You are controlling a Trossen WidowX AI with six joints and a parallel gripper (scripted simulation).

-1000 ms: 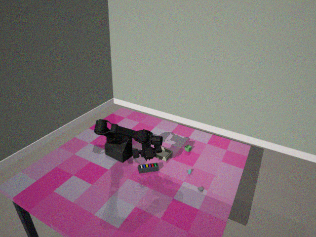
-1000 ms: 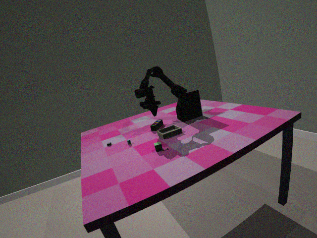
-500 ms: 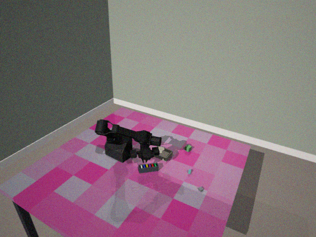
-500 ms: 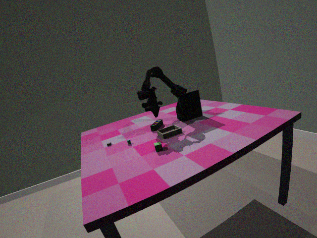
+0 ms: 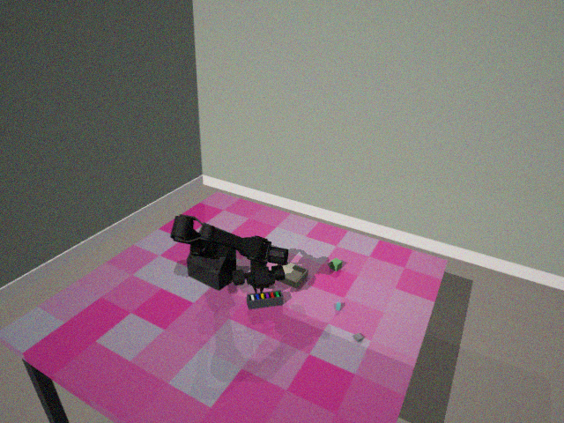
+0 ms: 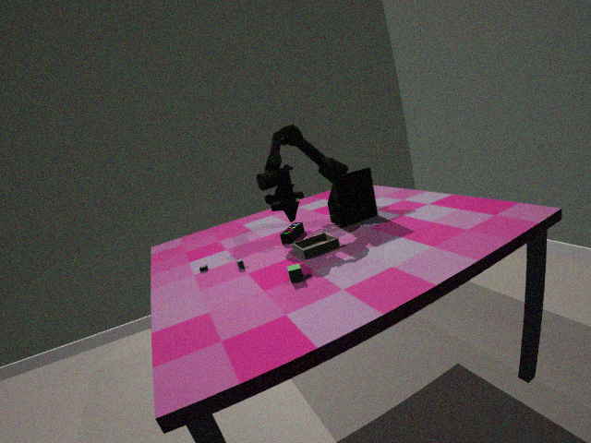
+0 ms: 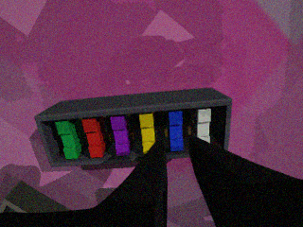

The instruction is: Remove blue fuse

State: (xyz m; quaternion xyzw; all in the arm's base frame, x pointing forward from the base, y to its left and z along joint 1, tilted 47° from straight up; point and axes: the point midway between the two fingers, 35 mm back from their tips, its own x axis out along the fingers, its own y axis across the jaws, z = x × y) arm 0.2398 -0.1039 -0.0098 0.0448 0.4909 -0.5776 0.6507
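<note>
The blue fuse lies 3 cm below my gripper tip. From my gripper tip the other things lie so: yellow fuse: 1 cm ahead, 1 cm to the left, 3 cm below; white fuse: 2 cm behind, 1 cm to the right, 3 cm below; purple fuse: 3 cm ahead, 2 cm to the left, 3 cm below.
</note>
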